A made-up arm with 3 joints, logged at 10 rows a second.
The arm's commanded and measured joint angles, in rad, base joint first. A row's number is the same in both.
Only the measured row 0 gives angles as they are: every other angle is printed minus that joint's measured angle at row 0.
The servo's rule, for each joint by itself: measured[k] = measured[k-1] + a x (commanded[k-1-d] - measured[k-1]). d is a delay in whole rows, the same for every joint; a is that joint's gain. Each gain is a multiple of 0.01, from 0.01 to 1. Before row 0 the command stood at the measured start. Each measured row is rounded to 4 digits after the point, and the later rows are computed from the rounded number. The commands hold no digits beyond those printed.
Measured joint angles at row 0: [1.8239 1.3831 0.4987]
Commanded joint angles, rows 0 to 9: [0.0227 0.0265 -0.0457]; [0.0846 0.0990 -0.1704]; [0.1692 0.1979 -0.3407]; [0.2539 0.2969 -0.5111]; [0.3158 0.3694 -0.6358]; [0.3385 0.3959 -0.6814]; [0.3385 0.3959 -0.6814]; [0.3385 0.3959 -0.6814]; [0.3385 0.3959 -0.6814]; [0.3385 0.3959 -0.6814]
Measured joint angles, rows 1 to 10: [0.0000 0.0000 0.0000]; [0.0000 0.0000 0.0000]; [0.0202 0.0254 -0.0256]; [0.0775 0.0961 -0.1067]; [0.1591 0.1938 -0.2377]; [0.2435 0.2928 -0.3908]; [0.3078 0.3663 -0.5280]; [0.3351 0.3947 -0.6139]; [0.3381 0.3959 -0.6517]; [0.3385 0.3959 -0.6683]
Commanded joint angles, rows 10 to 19: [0.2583 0.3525 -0.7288]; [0.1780 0.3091 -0.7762]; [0.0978 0.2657 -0.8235]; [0.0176 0.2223 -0.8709]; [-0.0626 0.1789 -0.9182]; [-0.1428 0.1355 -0.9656]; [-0.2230 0.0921 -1.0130]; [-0.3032 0.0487 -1.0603]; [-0.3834 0.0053 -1.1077]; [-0.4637 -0.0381 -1.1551]
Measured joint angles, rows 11 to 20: [0.3385 0.3959 -0.6756]; [0.3385 0.3959 -0.6788]; [0.2671 0.3542 -0.7068]; [0.1878 0.3109 -0.7457]; [0.1077 0.2675 -0.7893]; [0.0275 0.2241 -0.8350]; [-0.0527 0.1807 -0.8816]; [-0.1329 0.1373 -0.9286]; [-0.2131 0.0939 -0.9759]; [-0.2933 0.0505 -1.0232]
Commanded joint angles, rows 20 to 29: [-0.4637 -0.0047 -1.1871]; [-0.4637 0.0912 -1.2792]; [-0.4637 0.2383 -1.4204]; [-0.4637 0.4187 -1.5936]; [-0.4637 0.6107 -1.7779]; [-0.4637 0.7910 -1.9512]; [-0.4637 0.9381 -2.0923]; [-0.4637 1.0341 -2.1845]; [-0.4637 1.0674 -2.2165]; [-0.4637 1.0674 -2.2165]
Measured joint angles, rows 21 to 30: [-0.3735 0.0071 -1.0705]; [-0.4538 -0.0363 -1.1179]; [-0.4626 -0.0060 -1.1567]; [-0.4636 0.0873 -1.2253]; [-0.4637 0.2323 -1.3346]; [-0.4637 0.4112 -1.4796]; [-0.4637 0.6027 -1.6466]; [-0.4637 0.7835 -1.8172]; [-0.4637 0.9319 -1.9713]; [-0.4637 1.0300 -2.0907]
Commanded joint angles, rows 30 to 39: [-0.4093 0.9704 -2.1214]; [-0.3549 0.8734 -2.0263]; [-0.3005 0.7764 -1.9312]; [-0.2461 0.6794 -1.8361]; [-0.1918 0.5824 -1.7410]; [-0.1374 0.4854 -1.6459]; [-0.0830 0.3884 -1.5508]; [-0.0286 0.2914 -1.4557]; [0.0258 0.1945 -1.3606]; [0.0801 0.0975 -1.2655]
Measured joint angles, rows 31 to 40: [-0.4637 1.0659 -2.1611]; [-0.4637 1.0673 -2.1921]; [-0.4153 0.9743 -2.1525]; [-0.3615 0.8774 -2.0818]; [-0.3072 0.7804 -1.9975]; [-0.2528 0.6834 -1.9071]; [-0.1985 0.5864 -1.8141]; [-0.1441 0.4894 -1.7199]; [-0.0897 0.3924 -1.6252]; [-0.0353 0.2954 -1.5303]
